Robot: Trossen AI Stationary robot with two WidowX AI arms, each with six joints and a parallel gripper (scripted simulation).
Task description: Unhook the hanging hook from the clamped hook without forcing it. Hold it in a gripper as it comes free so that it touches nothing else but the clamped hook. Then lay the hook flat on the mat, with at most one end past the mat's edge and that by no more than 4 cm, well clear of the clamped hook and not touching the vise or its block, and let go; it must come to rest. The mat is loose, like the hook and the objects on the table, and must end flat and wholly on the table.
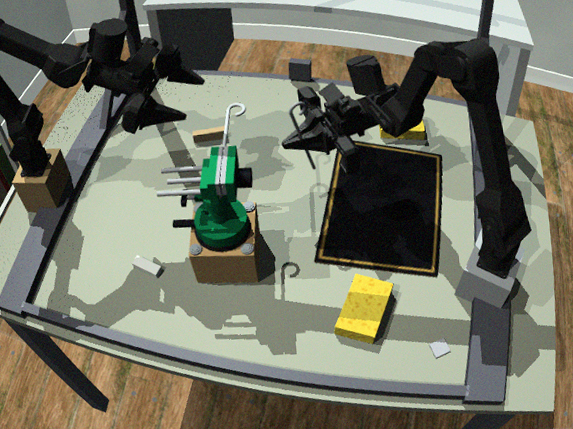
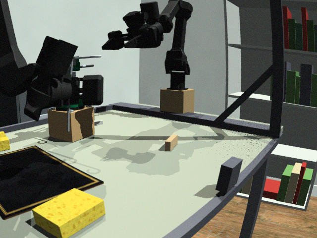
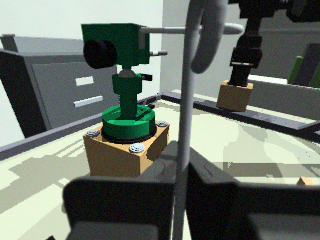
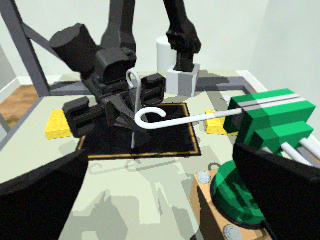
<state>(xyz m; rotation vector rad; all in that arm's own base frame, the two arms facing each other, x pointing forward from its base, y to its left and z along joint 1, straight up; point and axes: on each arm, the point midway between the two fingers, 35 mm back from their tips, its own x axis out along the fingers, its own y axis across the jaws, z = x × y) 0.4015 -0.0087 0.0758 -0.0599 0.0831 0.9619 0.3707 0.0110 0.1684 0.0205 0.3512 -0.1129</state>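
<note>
Now: left hand 160 mm to the right of the black mat, 160 mm above it and 20 mm past it. Also, from my left hand: wooden block 230 mm to the right, 150 mm below, 110 mm behind; then white block 240 mm to the right, 230 mm ahead, 150 mm below; then yellow sponge 220 mm ahead, 160 mm to the left, 140 mm below.
</note>
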